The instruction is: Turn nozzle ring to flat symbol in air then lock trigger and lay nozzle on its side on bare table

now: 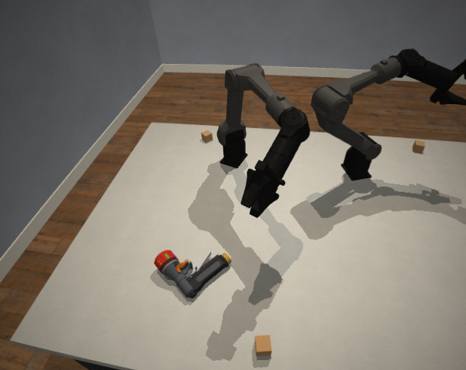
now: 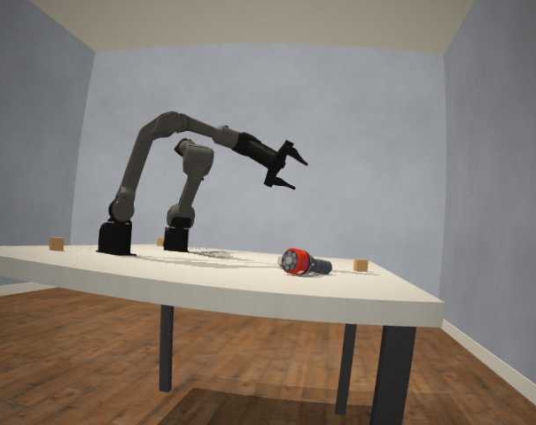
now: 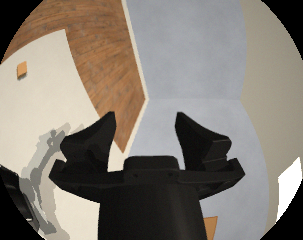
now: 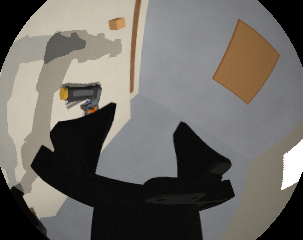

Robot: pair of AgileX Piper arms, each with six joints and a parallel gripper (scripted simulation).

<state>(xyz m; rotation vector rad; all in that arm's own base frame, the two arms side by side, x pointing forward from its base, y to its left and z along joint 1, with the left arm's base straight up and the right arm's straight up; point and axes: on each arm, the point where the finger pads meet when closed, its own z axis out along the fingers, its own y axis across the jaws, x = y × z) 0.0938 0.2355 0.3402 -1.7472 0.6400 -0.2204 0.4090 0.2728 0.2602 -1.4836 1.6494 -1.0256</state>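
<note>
Now: left hand 720 mm to the left of the white trigger bar, 490 mm short of it and 320 mm above it. Also, from my left hand: red spray ring (810 mm to the right, 510 mm ahead, 310 mm below).
</note>
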